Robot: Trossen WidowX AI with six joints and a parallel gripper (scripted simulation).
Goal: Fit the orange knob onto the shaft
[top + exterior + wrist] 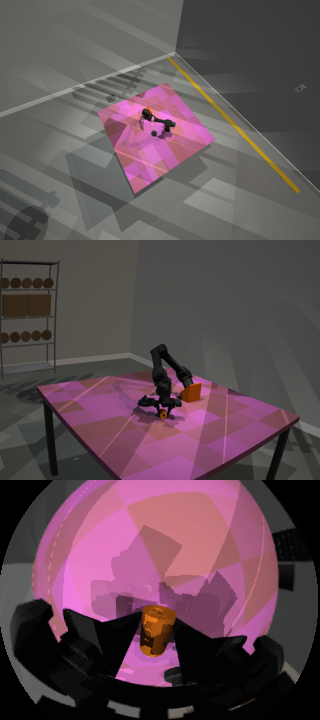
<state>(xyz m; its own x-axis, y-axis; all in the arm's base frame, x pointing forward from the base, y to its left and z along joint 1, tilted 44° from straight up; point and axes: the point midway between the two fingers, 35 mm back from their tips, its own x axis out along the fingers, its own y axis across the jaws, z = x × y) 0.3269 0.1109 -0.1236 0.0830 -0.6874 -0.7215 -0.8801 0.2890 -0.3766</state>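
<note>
My gripper tip is now 21 cm to the left of the dark round pedestal and 2 cm below it. Also, from my gripper tip: orange knob 1 cm behind, 1 cm to the right, 1 cm above.
</note>
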